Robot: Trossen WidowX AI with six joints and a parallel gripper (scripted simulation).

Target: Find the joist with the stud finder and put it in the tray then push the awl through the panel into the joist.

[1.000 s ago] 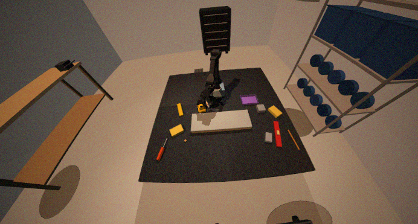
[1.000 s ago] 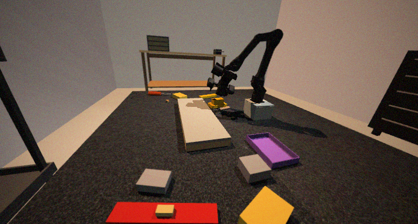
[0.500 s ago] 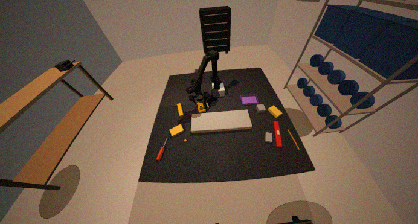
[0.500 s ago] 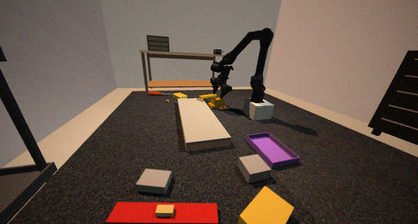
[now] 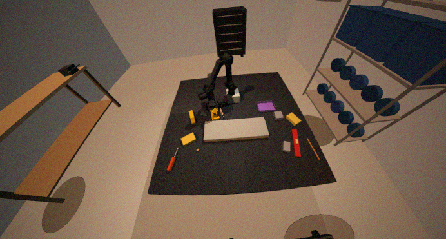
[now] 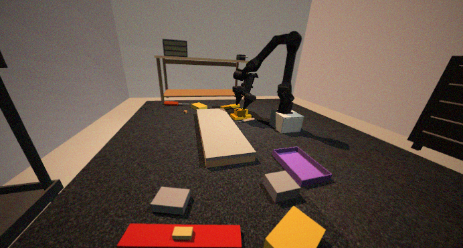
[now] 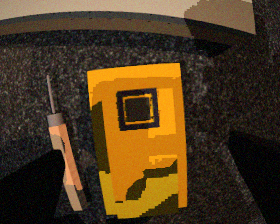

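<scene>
Right now the stud finder is 3 cm below my gripper tip. From my gripper tip the other things lie so: purple tray 50 cm to the left, 6 cm below, 2 cm behind; then awl 7 cm to the left, 6 cm below; then square indicator window 2 cm ahead, 1 cm below.
</scene>
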